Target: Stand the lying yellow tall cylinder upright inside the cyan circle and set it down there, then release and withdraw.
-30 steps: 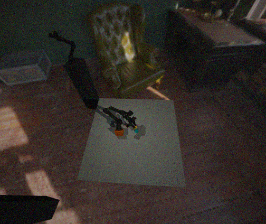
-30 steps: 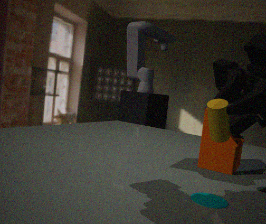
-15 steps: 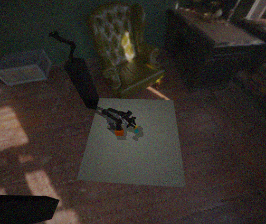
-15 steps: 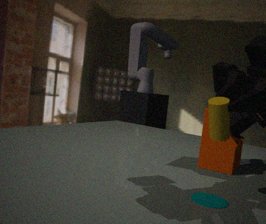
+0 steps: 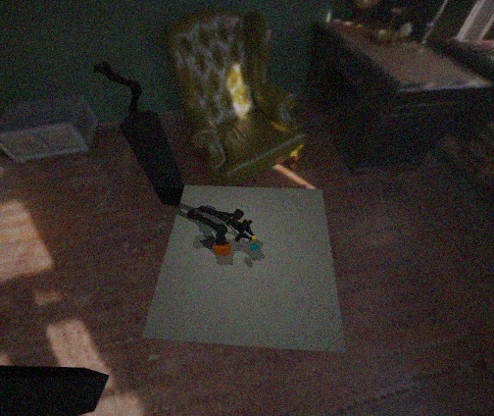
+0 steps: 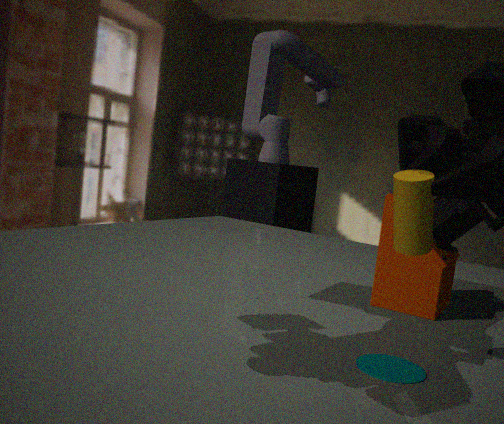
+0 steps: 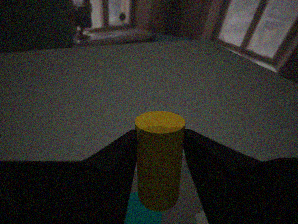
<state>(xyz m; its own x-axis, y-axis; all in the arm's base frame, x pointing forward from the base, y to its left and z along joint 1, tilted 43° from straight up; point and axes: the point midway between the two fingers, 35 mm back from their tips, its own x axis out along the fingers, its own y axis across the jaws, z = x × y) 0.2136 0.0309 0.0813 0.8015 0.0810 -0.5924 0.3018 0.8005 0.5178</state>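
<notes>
Right now my gripper tip is 16 cm above the cyan circle. From my gripper tip the other things lie so: yellow tall cylinder: 2 cm below.
</notes>
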